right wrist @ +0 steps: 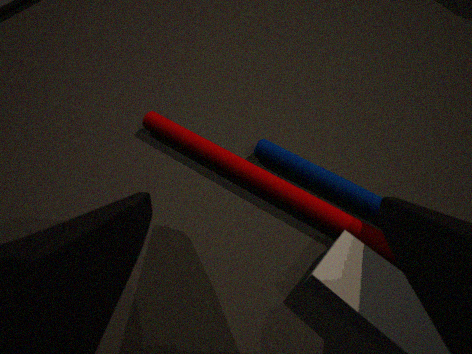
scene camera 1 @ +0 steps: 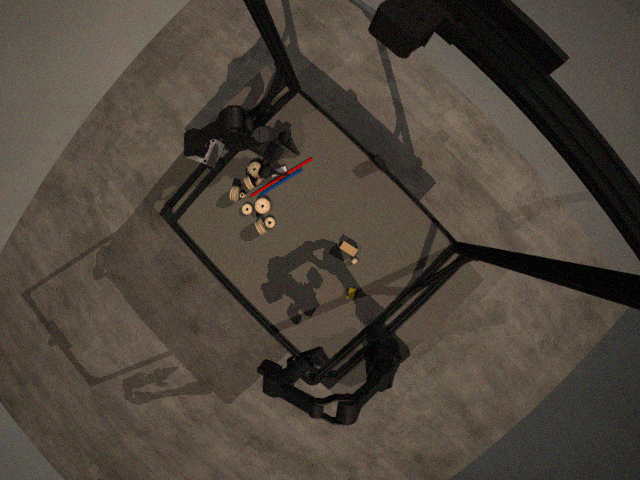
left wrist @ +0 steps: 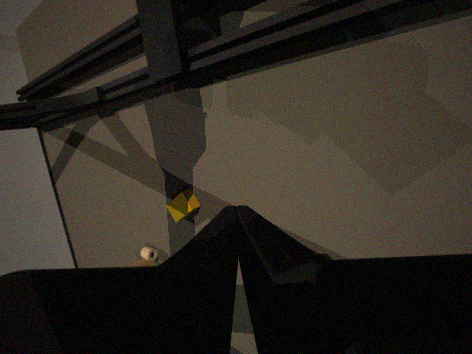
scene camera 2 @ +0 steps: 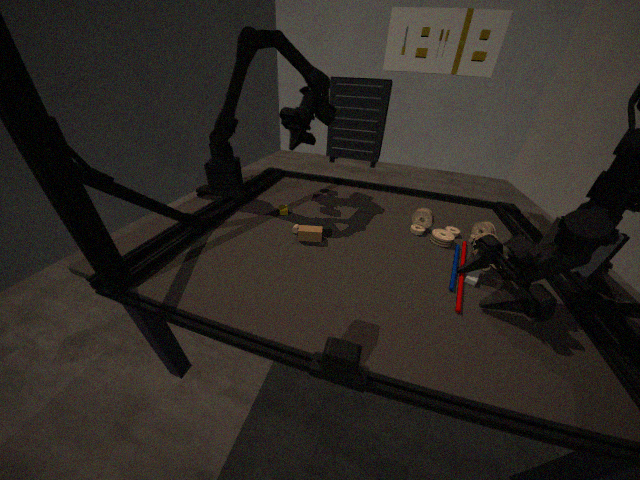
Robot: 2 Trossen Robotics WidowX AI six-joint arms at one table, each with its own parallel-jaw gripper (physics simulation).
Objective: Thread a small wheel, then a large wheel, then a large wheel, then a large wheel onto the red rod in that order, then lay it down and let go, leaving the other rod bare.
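Places are measured from the left arm's base along level axes (x back, y left, z down), in metres.
Pixels of known places: left gripper, fingertip midpoint: (scene camera 1: 322, 348) (left wrist: 236, 216) (scene camera 2: 290, 150); right gripper, fingertip midpoint: (right wrist: 265, 205) (scene camera 1: 293, 165) (scene camera 2: 468, 287); left arm's base, link origin: (scene camera 1: 384, 367) (scene camera 2: 222, 160); right arm's base, link origin: (scene camera 1: 200, 147).
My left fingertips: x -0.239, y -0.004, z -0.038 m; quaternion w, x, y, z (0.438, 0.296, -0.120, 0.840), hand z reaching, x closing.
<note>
For each thing: its middle in the pictures, then the offset to it from my left fingertips. "spot": a spot on its surface instead.
- red rod, surface spot: (right wrist: 225, 160) (scene camera 2: 461, 293) (scene camera 1: 300, 164) spot: dy -0.576, dx -0.315, dz +0.137 m
- shorter blue rod, body centre: (right wrist: 464, 251) (scene camera 2: 455, 264) (scene camera 1: 280, 182) dy -0.487, dx -0.363, dz +0.141 m
- white block, body centre: (right wrist: 400, 317) (scene camera 2: 473, 274) (scene camera 1: 279, 171) dy -0.524, dx -0.383, dz +0.140 m
- tan block, body centre: (scene camera 2: 310, 233) (scene camera 1: 348, 248) dy -0.346, dx -0.038, dz +0.131 m
- small pale cylinder, body centre: (left wrist: 149, 253) (scene camera 1: 354, 260) dy -0.311, dx -0.004, dz +0.136 m
- yellow block, body centre: (left wrist: 183, 205) (scene camera 2: 283, 210) (scene camera 1: 351, 293) dy -0.194, dx +0.031, dz +0.138 m
The red rod (scene camera 1: 305, 162) (scene camera 2: 459, 299) (right wrist: 225, 160) lies flat beside the shorter blue rod (scene camera 1: 289, 176) (scene camera 2: 454, 268) (right wrist: 320, 175); no wheel shows on either. Large wheels (scene camera 1: 262, 205) (scene camera 2: 422, 218) and small wheels (scene camera 1: 247, 208) (scene camera 2: 418, 228) lie or stand near the rods' ends; more wheels (scene camera 1: 254, 168) (scene camera 2: 483, 232) are partly hidden by the right arm in scene camera 2. My right gripper (scene camera 1: 286, 165) (scene camera 2: 470, 287) (right wrist: 265, 205) is open and empty, low at the rods, one finger covering part of them. My left gripper (scene camera 2: 302, 143) (left wrist: 236, 216) is shut and empty, high above the table.
A white block (scene camera 1: 281, 169) (scene camera 2: 471, 280) (right wrist: 345, 260) sits against or very near the red rod, by one right finger. A tan block (scene camera 1: 348, 248) (scene camera 2: 310, 233), a small pale cylinder (scene camera 1: 354, 261) (left wrist: 149, 253) and a yellow block (scene camera 1: 351, 293) (scene camera 2: 283, 210) (left wrist: 183, 206) lie farther off.
</note>
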